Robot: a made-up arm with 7 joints.
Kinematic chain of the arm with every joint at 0, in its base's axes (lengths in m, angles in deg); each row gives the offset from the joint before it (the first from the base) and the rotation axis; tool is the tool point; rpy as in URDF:
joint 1: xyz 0 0 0.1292 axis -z
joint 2: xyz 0 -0.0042 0.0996 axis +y
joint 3: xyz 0 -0.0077 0.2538 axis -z
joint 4: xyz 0 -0.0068 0.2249 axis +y
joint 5: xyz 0 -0.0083 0.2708 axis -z
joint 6: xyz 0 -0.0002 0.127 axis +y
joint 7: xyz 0 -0.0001 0.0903 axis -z
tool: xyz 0 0 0 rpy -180 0 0
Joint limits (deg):
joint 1: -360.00..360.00
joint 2: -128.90..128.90
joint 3: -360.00..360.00
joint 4: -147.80..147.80
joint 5: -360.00..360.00
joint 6: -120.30..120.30
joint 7: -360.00..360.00
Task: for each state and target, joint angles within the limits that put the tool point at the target. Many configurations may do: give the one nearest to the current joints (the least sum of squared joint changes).
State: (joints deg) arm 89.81 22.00 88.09 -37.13 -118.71 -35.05 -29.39
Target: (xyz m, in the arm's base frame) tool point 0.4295 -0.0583 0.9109
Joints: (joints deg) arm 78.68 17.14 89.10 -65.70 -116.03 -32.99 -29.39
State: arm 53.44 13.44 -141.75 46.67 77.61 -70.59 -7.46
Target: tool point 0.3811 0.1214 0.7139
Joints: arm 56.84 33.84 -105.52 92.96 86.05 -67.99 -7.46
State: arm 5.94 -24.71 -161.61 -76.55 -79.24 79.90 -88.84
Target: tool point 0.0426 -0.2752 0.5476
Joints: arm 13.88 -26.10 -146.62 -125.83 -90.01 82.33 -88.84
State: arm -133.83 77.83 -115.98 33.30 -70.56 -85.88 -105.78
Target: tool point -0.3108 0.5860 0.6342
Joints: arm -93.17 64.26 -128.56 54.07 -74.30 -103.63 -105.78
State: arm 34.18 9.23 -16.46 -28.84 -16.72 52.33 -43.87
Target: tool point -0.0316 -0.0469 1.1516
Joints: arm 34.17 9.45 -17.91 -28.53 -16.04 51.09 -43.87
